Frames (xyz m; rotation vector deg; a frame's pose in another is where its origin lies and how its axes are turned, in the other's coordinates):
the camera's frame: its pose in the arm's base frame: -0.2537 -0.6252 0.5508 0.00 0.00 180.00
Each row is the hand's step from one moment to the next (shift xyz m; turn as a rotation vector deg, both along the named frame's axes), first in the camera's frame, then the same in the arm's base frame.
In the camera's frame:
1: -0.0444 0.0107 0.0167 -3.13 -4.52 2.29
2: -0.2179 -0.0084 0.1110 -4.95 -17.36 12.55
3: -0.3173 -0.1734 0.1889 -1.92 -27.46 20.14
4: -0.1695 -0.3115 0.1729 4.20 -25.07 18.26
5: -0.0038 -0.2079 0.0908 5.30 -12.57 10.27
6: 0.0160 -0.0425 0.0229 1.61 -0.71 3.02
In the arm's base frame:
1: 0.0444 -0.0107 0.0167 3.13 4.52 2.29
2: 0.2179 0.0084 0.1110 4.95 17.36 12.55
3: 0.3173 0.1734 0.1889 1.92 27.46 20.14
4: 0.1695 0.3115 0.1729 -4.20 25.07 18.26
5: 0.0038 0.2079 0.0908 -5.30 12.57 10.27
6: -0.0160 0.0425 0.0229 -1.61 0.71 3.02

